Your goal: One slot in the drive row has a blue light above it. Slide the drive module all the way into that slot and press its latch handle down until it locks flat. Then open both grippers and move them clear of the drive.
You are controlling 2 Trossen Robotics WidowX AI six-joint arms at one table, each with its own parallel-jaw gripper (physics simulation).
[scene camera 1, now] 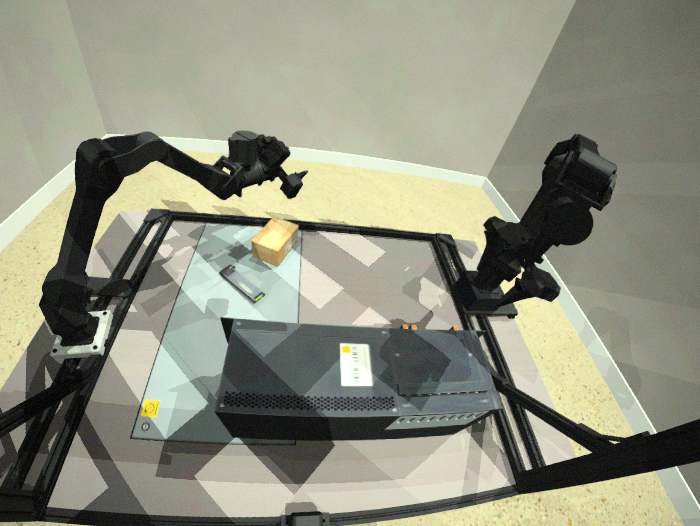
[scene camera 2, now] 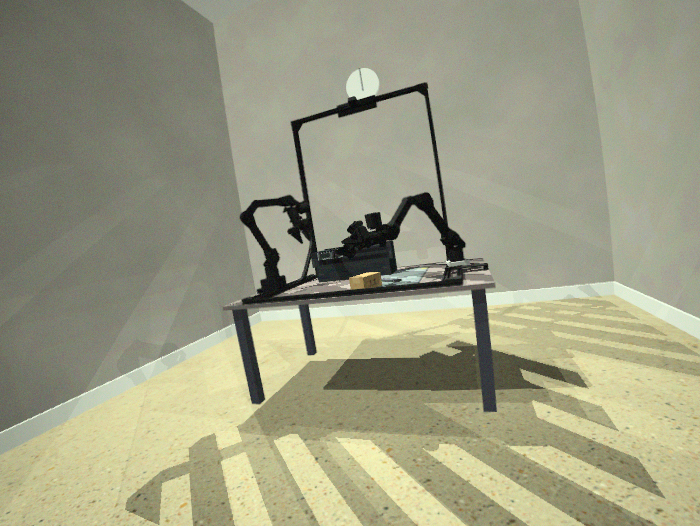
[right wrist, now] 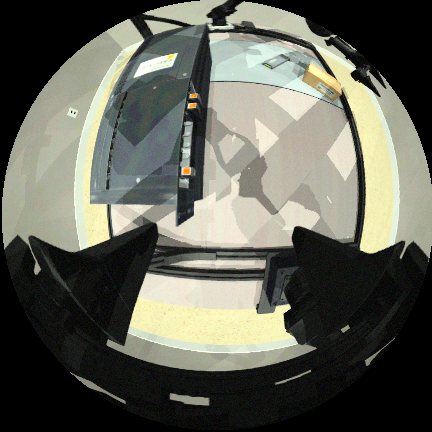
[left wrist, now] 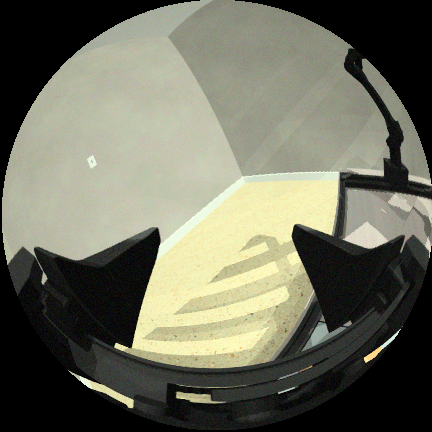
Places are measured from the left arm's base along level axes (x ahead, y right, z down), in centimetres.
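Pixels of known places: left gripper, fingertip midpoint: (scene camera 1: 297,160) (scene camera 2: 337,247) (left wrist: 228,232); right gripper, fingertip midpoint: (scene camera 1: 487,287) (scene camera 2: 306,242) (right wrist: 227,231); left arm's base, link origin: (scene camera 1: 80,331) (scene camera 2: 457,260) (right wrist: 219,23); right arm's base, link origin: (scene camera 1: 485,284) (scene camera 2: 272,277) (right wrist: 295,286) (left wrist: 395,162).
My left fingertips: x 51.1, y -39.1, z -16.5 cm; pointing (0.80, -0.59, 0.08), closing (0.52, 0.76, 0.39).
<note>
Ahead of a thing's pixels: the offset from my left fingertips to its top centre. "spot": to the spot under its first point. Level surfaces: height alone.
The dark drive chassis @(dy +60.3, dx +2.5, dz +2.7 cm) (scene camera 1: 294,361) (scene camera 2: 353,268) (right wrist: 145,125) stands on the table. In the right wrist view its front row has silver pieces @(spot: dy +56.2, dx +17.1, dz +7.0 cm) (right wrist: 187,142), two orange-tabbed modules side by side @(spot: dy +54.1, dx +12.1, dz +4.3 cm) (right wrist: 193,101) towards the far end and another orange-tabbed module (right wrist: 187,171) nearer the near end. Their depth, latch angles and the blue light are too small or hidden to tell. My right gripper (scene camera 1: 534,285) (scene camera 2: 296,233) (right wrist: 227,231) is open and empty, raised apart from the chassis. My left gripper (scene camera 1: 294,183) (left wrist: 228,232) is open and empty, high beyond the table's back edge in scene camera 1.
A cardboard box @(dy +14.7, dx -7.1, dz +14.1 cm) (scene camera 1: 275,242) (scene camera 2: 364,279) (right wrist: 322,82) stands on the blue-grey mat @(dz +20.1 cm) (scene camera 1: 169,361) (right wrist: 235,67). A flat dark device with a green end @(dy +26.5, dx -16.5, dz +19.2 cm) (scene camera 1: 243,284) (right wrist: 276,61) lies beside it. A black rail frame (scene camera 1: 362,227) borders the table.
</note>
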